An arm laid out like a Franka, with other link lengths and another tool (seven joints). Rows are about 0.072 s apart.
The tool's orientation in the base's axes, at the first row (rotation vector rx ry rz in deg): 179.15 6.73 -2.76
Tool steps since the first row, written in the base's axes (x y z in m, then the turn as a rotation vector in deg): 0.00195 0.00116 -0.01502 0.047 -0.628 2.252; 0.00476 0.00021 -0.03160 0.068 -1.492 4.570; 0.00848 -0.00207 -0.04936 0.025 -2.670 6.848; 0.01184 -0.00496 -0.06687 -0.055 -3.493 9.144; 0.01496 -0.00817 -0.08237 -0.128 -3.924 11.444; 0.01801 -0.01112 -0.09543 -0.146 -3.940 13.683; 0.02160 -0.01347 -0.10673 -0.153 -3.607 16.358; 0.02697 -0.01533 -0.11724 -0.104 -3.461 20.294; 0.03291 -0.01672 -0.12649 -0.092 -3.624 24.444
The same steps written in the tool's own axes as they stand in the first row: 0.00250 -0.00118 0.01494 -0.070 0.655 -2.244; 0.00575 -0.00020 0.03144 -0.187 1.543 -4.550; 0.00984 0.00215 0.04910 -0.389 2.740 -6.809; 0.01352 0.00509 0.06654 -0.602 3.580 -9.090; 0.01687 0.00836 0.08198 -0.778 4.030 -11.381; 0.02010 0.01138 0.09498 -0.867 4.069 -13.618; 0.02385 0.01387 0.10620 -0.933 3.767 -16.296; 0.02939 0.01601 0.11656 -0.996 3.668 -20.233; 0.03550 0.01774 0.12565 -1.126 3.878 -24.379
